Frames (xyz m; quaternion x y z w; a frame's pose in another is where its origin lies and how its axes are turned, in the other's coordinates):
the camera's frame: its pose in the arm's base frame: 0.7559 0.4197 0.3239 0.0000 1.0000 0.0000 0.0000
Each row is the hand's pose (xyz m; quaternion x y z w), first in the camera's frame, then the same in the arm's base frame.
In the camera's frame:
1: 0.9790 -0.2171 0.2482 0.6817 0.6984 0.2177 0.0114
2: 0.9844 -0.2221 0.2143 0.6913 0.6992 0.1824 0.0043
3: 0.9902 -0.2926 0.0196 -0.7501 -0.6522 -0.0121 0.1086
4: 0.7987 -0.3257 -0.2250 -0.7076 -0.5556 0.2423 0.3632
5: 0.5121 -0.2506 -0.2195 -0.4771 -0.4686 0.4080 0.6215
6: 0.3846 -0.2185 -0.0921 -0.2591 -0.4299 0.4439 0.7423
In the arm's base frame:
1: -0.2231 0.2026 0.0757 -0.2177 -0.0114 0.6817 0.6984
2: -0.2285 0.1976 0.1096 -0.1824 -0.0043 0.6913 0.6992
3: -0.2343 0.1271 0.3043 -0.0121 0.1086 0.7501 0.6522
4: -0.0428 0.0940 0.5489 0.2423 0.3632 0.7076 0.5556
5: 0.2438 0.1691 0.5434 0.4080 0.6215 0.4771 0.4686
6: 0.3713 0.2012 0.4160 0.4439 0.7423 0.2591 0.4299

